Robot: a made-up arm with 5 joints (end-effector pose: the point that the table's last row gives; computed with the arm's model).
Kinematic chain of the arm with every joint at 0, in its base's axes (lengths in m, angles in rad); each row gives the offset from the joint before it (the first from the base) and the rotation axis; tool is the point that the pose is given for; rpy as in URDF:
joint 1: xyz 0 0 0.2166 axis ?
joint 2: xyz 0 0 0 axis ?
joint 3: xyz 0.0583 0 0.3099 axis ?
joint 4: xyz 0.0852 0 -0.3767 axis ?
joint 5: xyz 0.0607 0 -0.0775 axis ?
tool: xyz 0 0 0 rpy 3.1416 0 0
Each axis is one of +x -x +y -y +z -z.
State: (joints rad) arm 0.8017 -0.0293 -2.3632 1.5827 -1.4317
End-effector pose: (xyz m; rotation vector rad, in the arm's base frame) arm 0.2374 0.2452 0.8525 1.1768 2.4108 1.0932
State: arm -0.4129 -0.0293 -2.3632 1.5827 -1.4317
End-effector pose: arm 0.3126 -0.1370 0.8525 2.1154 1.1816 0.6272
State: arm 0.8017 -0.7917 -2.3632 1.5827 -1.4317
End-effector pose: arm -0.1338 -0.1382 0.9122 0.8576 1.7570 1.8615
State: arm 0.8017 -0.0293 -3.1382 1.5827 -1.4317
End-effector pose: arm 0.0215 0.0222 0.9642 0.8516 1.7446 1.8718
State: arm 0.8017 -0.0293 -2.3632 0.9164 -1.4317
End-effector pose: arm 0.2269 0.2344 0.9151 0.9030 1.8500 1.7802
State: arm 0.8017 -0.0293 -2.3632 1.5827 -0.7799
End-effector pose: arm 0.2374 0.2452 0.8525 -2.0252 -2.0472 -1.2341
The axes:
joint 1: +z
joint 2: +y
joint 3: +y
joint 4: +y
joint 5: -z

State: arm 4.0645 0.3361 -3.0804 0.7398 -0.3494
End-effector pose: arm -0.1625 -0.2147 0.9579 0.6841 -0.9262 0.5097
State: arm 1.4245 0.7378 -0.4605 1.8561 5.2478
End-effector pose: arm 0.0193 0.1311 0.0111 0.4590 1.2939 -2.4419
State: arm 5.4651 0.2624 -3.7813 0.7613 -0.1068
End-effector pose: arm -0.0742 0.0792 0.9142 0.4447 -0.1652 2.1841
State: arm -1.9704 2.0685 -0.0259 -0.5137 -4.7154
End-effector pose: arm 0.0796 0.1886 0.0488 0.4112 2.0463 1.9611
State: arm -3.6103 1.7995 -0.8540 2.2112 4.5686
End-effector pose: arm 0.0236 -0.0120 -0.1216 0.0108 -0.0151 -2.1832
